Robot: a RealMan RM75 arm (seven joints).
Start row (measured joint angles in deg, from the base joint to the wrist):
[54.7, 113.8, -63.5, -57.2, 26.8, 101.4, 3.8]
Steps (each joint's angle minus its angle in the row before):
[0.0, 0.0, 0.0, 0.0, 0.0, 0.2, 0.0]
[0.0, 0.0, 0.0, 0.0, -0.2, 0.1, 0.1]
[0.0, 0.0, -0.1, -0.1, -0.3, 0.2, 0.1]
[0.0, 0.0, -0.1, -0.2, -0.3, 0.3, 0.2]
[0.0, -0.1, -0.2, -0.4, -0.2, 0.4, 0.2]
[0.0, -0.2, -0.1, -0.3, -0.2, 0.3, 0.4]
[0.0, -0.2, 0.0, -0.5, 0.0, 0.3, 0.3]
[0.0, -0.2, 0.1, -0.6, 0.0, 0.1, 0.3]
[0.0, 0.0, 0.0, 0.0, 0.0, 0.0, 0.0]
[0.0, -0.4, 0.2, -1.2, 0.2, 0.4, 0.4]
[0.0, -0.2, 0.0, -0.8, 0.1, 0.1, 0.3]
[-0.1, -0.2, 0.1, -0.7, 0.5, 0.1, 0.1]
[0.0, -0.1, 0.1, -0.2, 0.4, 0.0, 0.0]
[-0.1, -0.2, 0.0, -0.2, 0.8, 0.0, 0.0]
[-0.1, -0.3, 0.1, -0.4, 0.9, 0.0, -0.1]
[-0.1, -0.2, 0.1, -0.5, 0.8, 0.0, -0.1]
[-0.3, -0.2, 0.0, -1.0, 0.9, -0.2, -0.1]
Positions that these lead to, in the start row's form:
[54.7, 113.8, -63.5, -57.2, 26.8, 101.6, 3.8]
[54.7, 113.8, -63.5, -57.2, 26.6, 101.7, 3.9]
[54.7, 113.8, -63.6, -57.3, 26.3, 101.9, 4.0]
[54.7, 113.8, -63.7, -57.5, 26.0, 102.2, 4.2]
[54.7, 113.7, -63.9, -57.9, 25.8, 102.6, 4.4]
[54.7, 113.5, -64.0, -58.2, 25.6, 102.9, 4.8]
[54.7, 113.3, -64.0, -58.7, 25.6, 103.2, 5.1]
[54.7, 113.1, -63.9, -59.3, 25.6, 103.3, 5.4]
[54.7, 113.1, -63.9, -59.3, 25.6, 103.3, 5.4]
[54.7, 112.7, -63.7, -60.5, 25.8, 103.7, 5.8]
[54.7, 112.5, -63.7, -61.3, 25.9, 103.8, 6.1]
[54.6, 112.3, -63.6, -62.0, 26.4, 103.9, 6.2]
[54.6, 112.2, -63.5, -62.2, 26.8, 103.9, 6.2]
[54.5, 112.0, -63.5, -62.4, 27.6, 103.9, 6.2]
[54.4, 111.7, -63.4, -62.8, 28.5, 103.9, 6.1]
[54.3, 111.5, -63.3, -63.3, 29.3, 103.9, 6.0]
[54.0, 111.3, -63.3, -64.3, 30.2, 103.7, 5.9]

